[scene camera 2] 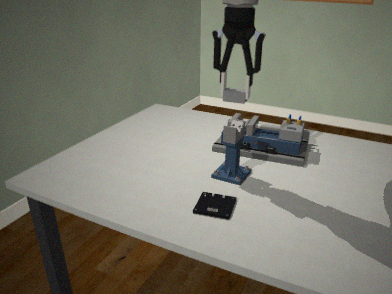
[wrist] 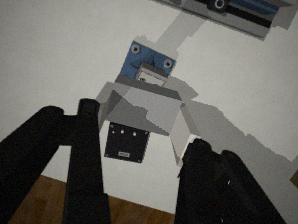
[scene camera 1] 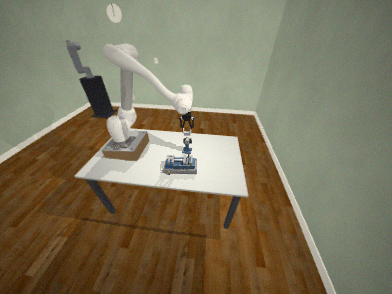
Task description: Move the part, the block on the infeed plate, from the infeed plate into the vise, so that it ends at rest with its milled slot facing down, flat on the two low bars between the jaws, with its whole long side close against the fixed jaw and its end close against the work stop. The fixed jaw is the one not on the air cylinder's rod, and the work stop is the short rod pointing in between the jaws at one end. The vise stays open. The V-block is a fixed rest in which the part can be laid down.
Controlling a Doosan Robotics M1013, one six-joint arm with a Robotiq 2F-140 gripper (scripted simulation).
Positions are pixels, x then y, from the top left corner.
Labels:
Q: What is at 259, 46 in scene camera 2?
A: My gripper.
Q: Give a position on a grey base plate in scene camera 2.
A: At 296, 161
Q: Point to a black infeed plate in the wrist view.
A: At 126, 142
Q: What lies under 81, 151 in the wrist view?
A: My gripper.

